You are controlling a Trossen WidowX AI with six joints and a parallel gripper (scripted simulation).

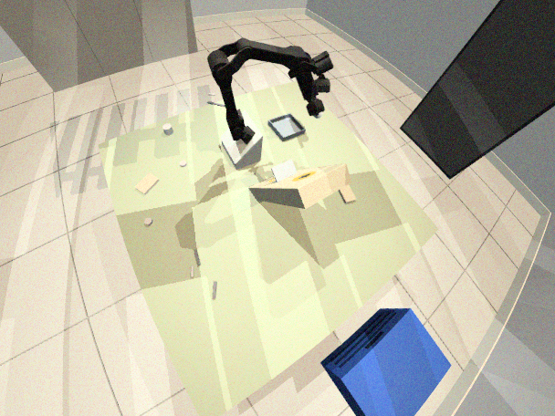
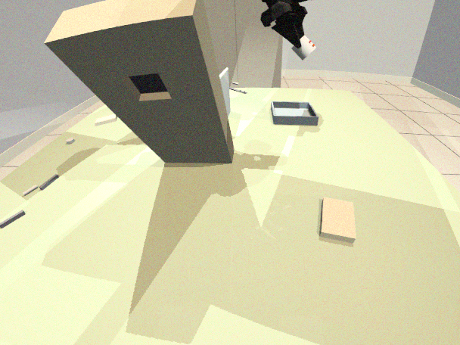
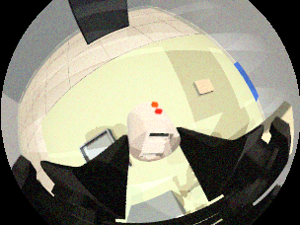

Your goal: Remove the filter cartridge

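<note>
My gripper tip is 18 cm past the blue-grey tray, 4 cm to the right of it and 25 cm above it. The rest, counted from my gripper tip: round filter cartridge right at my gripper tip.
</note>
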